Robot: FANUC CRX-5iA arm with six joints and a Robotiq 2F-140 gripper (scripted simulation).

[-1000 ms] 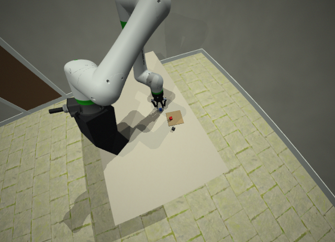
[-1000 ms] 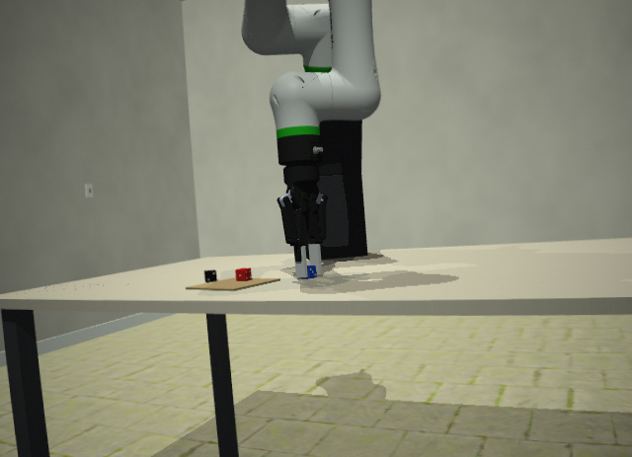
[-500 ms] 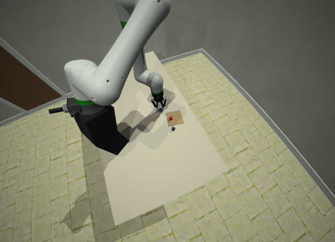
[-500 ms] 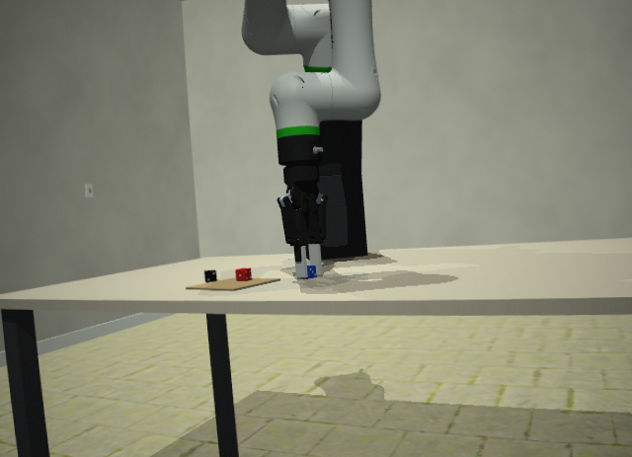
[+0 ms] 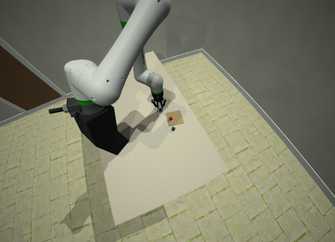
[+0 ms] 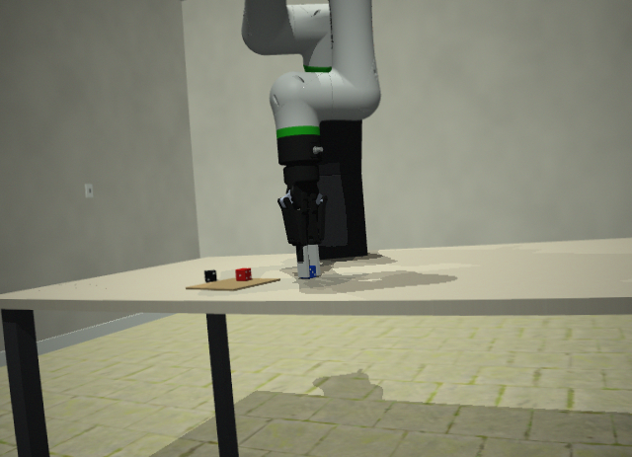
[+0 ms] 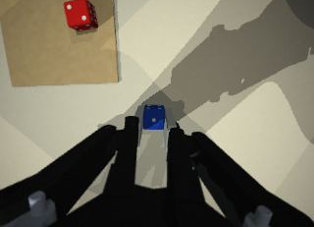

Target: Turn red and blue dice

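Right now my hand is 140 mm to the left of the red die, 40 mm short of it and 20 mm above it. From my hand the other things lie so: blue die: 20 mm below; then black die: 240 mm to the right, 20 mm below, 10 mm ahead; then brown mat: 140 mm to the right, 80 mm ahead, 30 mm below.
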